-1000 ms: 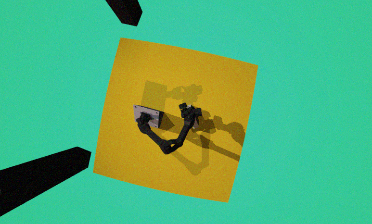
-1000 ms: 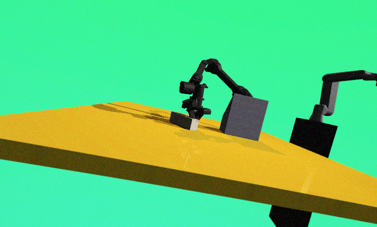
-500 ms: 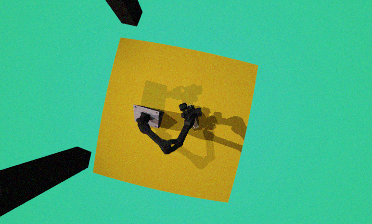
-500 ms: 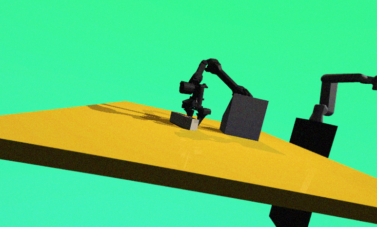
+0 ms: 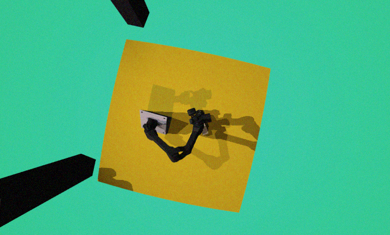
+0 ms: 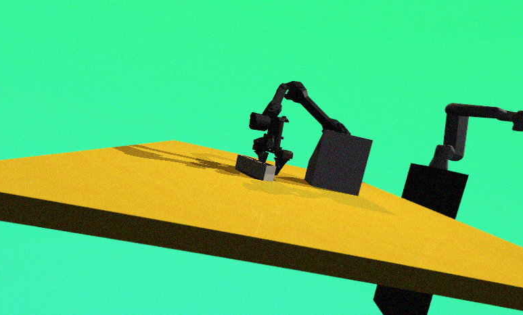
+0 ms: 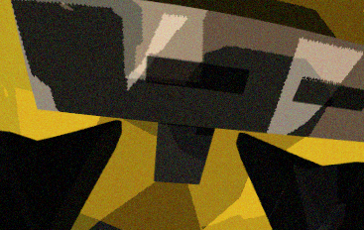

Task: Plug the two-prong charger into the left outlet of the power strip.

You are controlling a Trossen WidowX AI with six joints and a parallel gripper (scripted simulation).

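My gripper tip is 1 cm short of the black two-prong charger, 1 cm to the right of it and 1 cm below it.
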